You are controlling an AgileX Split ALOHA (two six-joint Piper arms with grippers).
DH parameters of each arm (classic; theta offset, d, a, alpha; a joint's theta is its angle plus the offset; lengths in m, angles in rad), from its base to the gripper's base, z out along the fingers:
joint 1: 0 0.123 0 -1.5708
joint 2: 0.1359 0 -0.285 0
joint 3: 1.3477 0 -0.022 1.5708
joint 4: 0 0.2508 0 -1.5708
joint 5: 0 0 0.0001 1.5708
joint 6: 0 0.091 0 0
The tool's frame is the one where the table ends.
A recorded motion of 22 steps. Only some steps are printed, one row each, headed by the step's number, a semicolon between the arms.
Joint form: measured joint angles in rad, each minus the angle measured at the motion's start. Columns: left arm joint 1, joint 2, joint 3, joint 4, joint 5, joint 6; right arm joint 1, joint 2, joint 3, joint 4, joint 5, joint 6.
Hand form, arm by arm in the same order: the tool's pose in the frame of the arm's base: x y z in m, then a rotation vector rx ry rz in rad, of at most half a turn. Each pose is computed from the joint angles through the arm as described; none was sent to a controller.
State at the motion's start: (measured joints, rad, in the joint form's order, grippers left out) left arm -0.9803 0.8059 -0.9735 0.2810 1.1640 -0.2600; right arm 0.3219 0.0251 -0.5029 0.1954 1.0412 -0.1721
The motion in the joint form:
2: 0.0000 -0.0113 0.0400 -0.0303 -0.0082 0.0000; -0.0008 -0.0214 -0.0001 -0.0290 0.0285 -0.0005
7: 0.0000 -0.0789 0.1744 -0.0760 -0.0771 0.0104; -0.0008 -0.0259 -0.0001 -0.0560 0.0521 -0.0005
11: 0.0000 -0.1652 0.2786 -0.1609 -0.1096 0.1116; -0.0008 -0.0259 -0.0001 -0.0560 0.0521 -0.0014
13: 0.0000 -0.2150 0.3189 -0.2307 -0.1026 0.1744; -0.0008 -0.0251 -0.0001 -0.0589 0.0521 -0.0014
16: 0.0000 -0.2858 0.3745 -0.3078 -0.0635 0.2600; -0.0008 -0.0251 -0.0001 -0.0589 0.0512 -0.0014
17: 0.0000 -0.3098 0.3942 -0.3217 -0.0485 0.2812; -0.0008 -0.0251 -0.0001 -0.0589 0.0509 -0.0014
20: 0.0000 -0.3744 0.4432 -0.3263 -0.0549 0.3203; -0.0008 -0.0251 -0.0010 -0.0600 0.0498 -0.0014
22: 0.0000 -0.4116 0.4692 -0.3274 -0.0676 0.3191; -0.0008 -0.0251 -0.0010 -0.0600 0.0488 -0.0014
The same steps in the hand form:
2: 0.0856 -0.0906 0.3588 0.8982 2.2976 -0.2106; -0.0095 0.0108 0.2783 -0.5105 1.9908 0.2917
7: 0.0766 -0.0848 0.3298 0.9291 2.3068 -0.2606; -0.0103 0.0084 0.2762 -0.5163 2.0098 0.2587
11: 0.0621 -0.0756 0.3084 1.0384 2.2774 -0.3249; -0.0103 0.0084 0.2762 -0.5172 2.0096 0.2581
13: 0.0520 -0.0704 0.3000 1.1012 2.2675 -0.3821; -0.0101 0.0082 0.2761 -0.5172 2.0105 0.2546
16: 0.0382 -0.0609 0.2868 1.2002 2.2609 -0.4284; -0.0101 0.0082 0.2762 -0.5169 2.0096 0.2546
17: 0.0344 -0.0572 0.2818 1.2278 2.2598 -0.4321; -0.0100 0.0082 0.2762 -0.5168 2.0093 0.2546
20: 0.0286 -0.0493 0.2716 1.2592 2.2146 -0.4337; -0.0101 0.0081 0.2765 -0.5162 2.0074 0.2534
22: 0.0260 -0.0455 0.2666 1.2463 2.1955 -0.4467; -0.0100 0.0082 0.2766 -0.5159 2.0065 0.2534

